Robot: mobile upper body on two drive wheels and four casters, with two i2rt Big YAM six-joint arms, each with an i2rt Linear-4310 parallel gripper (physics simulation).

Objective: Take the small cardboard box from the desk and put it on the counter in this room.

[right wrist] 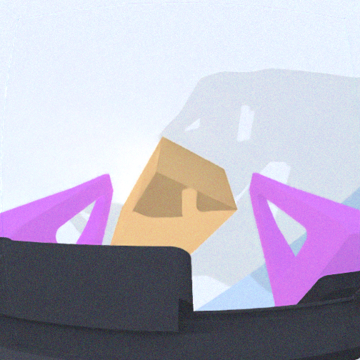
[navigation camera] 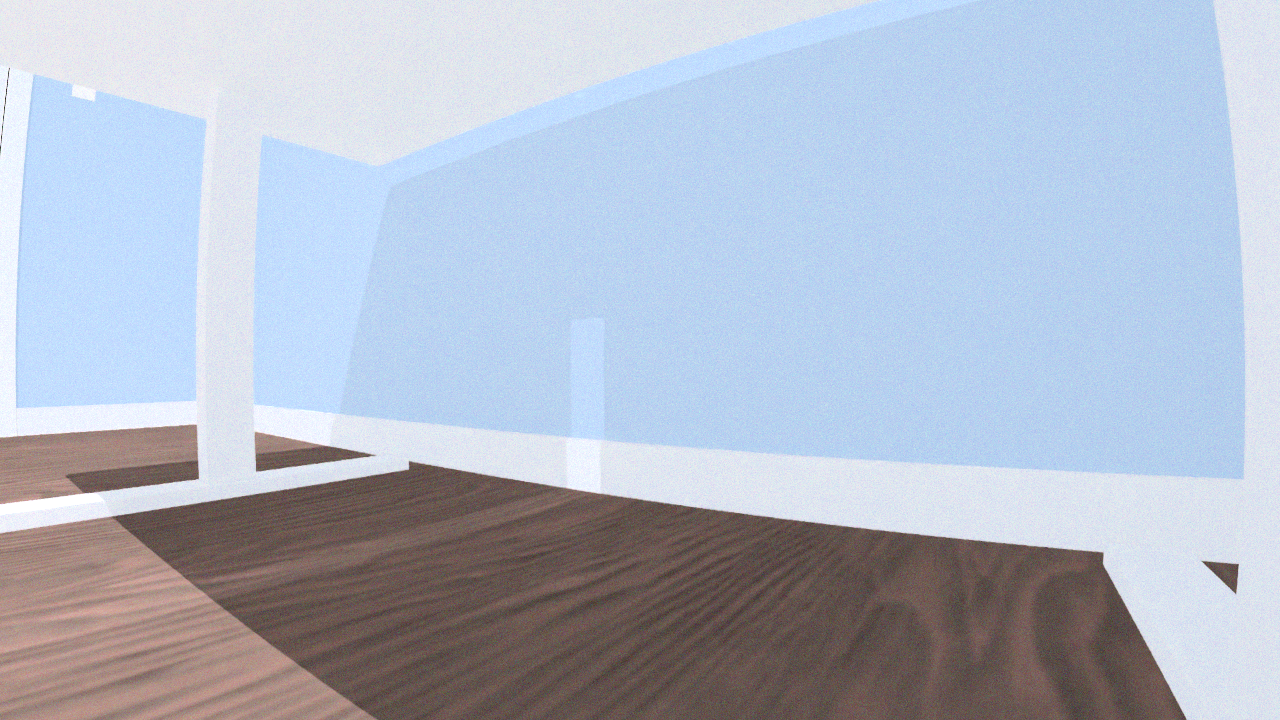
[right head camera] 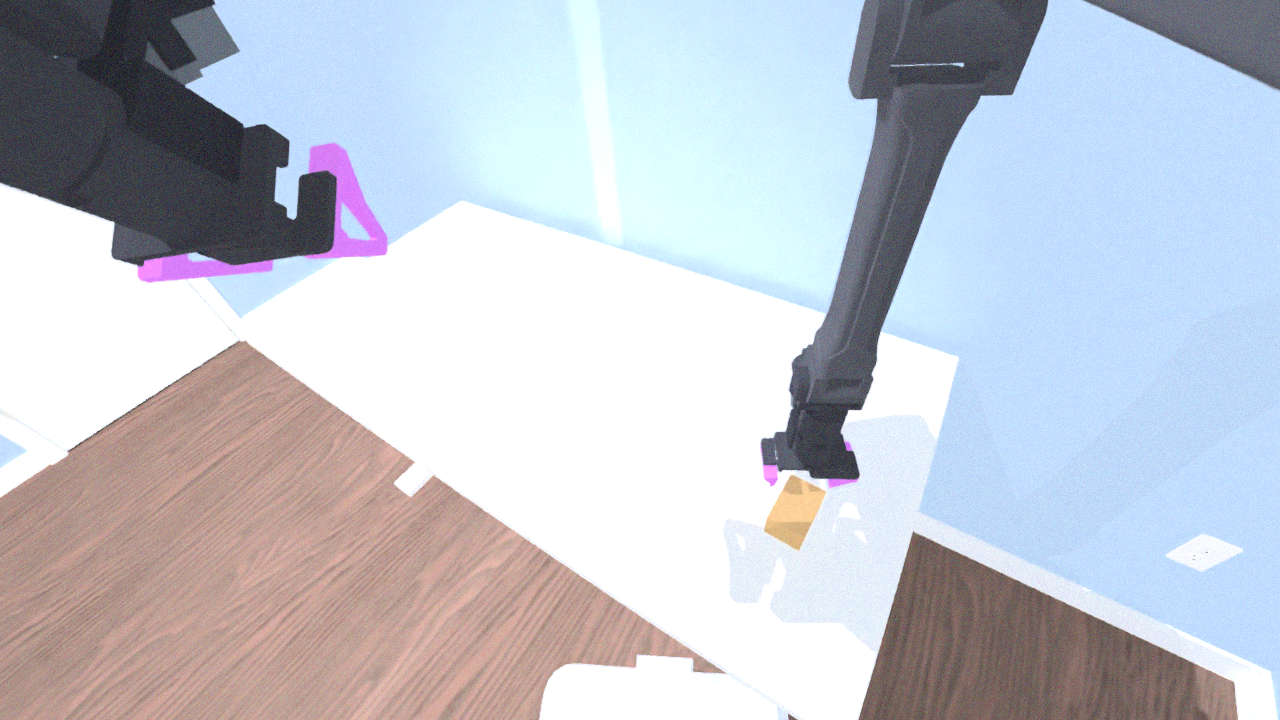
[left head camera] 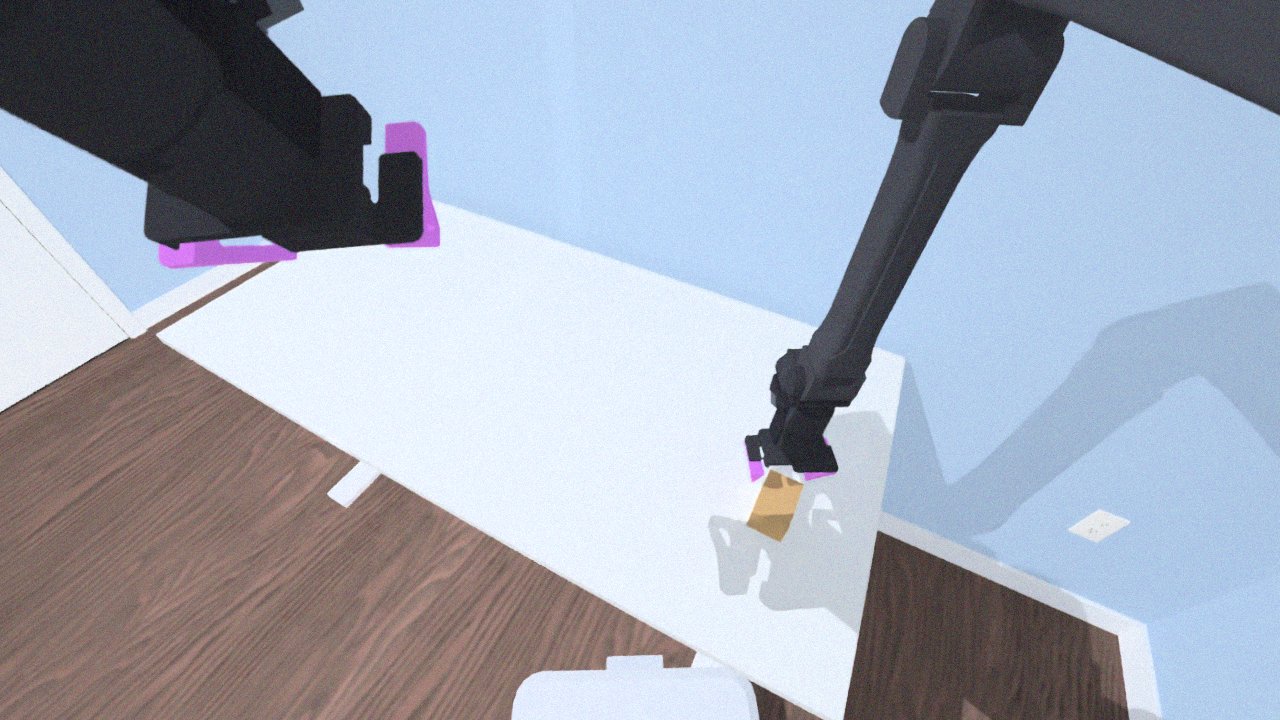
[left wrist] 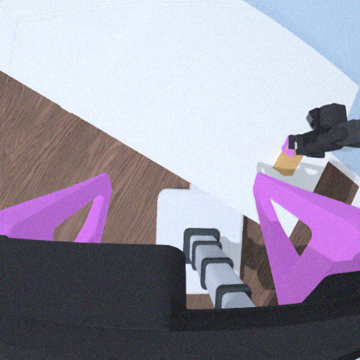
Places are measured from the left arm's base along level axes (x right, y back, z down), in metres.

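Where they show: left gripper, fingertip midpoint: (right head camera: 326, 254) (left head camera: 366, 243); right gripper, fingertip midpoint: (right head camera: 800, 483) (left head camera: 778, 478).
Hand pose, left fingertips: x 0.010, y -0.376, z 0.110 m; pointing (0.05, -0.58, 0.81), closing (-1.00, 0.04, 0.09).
Note:
Things, the pixels of their top centre, and the offset from my left fingertips. "*": a spot on its surface instead. Level surfaces: height alone.
- small cardboard box, middle of its top: (right head camera: 797, 504) (left head camera: 778, 497) dx +0.435, dy -0.087, dz +0.530 m
- white desk, its level: dz +0.580 m
- white desk leg, surface spot: (navigation camera: 228, 286) * dx -0.547, dy -0.767, dz +0.946 m
- brown floor, its level: dz +1.300 m
- wall outlet, middle of its top: (right head camera: 1223, 542) (left head camera: 1115, 516) dx +1.379, dy -0.177, dz +0.843 m
The small cardboard box (left head camera: 775, 504) (right head camera: 794, 513) (left wrist: 287, 163) (right wrist: 160, 230) is tan and is at the right end of the white desk (left head camera: 447, 358) (right head camera: 537, 358) (left wrist: 150, 75) (right wrist: 75, 75). It looks tilted; whether it rests flat is unclear. My right gripper (left head camera: 783, 474) (right head camera: 804, 481) (right wrist: 180, 181) is open over it. In the right wrist view the box shows between the spread fingers, with gaps on both sides. My left gripper (left head camera: 299, 252) (right head camera: 265, 264) (left wrist: 181, 180) is open and empty, high above the desk's left part. The counter does not show.
A blue wall (left head camera: 626, 134) (navigation camera: 760, 295) runs behind the desk. A white desk leg (navigation camera: 228, 286) stands under it on the brown floor (left head camera: 223, 537) (navigation camera: 626, 608). A white rounded block (left head camera: 635, 698) (left wrist: 170, 215) is in front of the desk. A wall outlet (left head camera: 1099, 525) is at the right.

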